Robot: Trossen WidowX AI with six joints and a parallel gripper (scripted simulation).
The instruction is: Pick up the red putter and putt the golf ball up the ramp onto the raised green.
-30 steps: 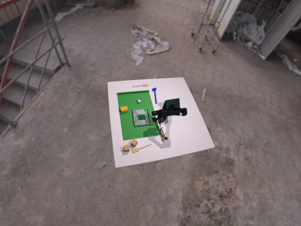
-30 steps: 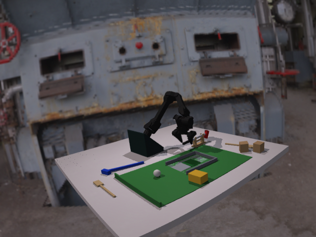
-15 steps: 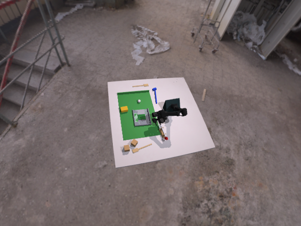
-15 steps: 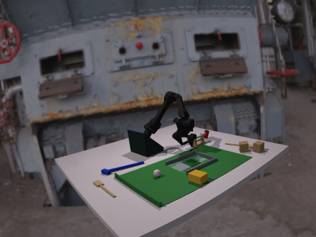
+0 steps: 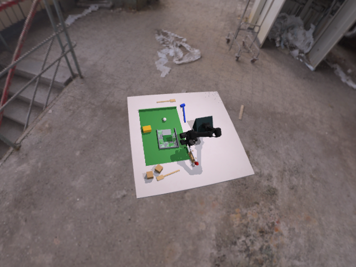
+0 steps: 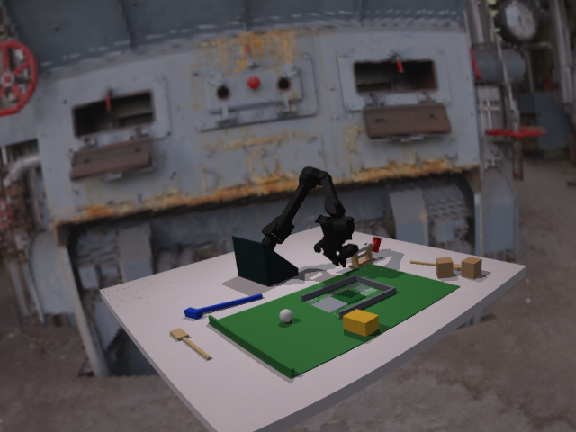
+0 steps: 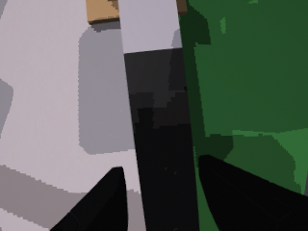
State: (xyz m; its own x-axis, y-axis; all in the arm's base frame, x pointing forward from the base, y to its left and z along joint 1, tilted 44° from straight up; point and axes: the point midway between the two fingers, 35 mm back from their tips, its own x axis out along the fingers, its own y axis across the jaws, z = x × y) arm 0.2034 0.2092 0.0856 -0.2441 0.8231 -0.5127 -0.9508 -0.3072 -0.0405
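Now: gripper tip 2 cm past the blue putter, 49 cm to the left of it and 2 cm above it. Also, from my gripper tip: red putter (3 cm behind, 11 cm to the left, 3 cm above); then small wooden rack (3 cm behind, 13 cm to the left); then green mat (27 cm ahead, 19 cm to the right, 3 cm below).
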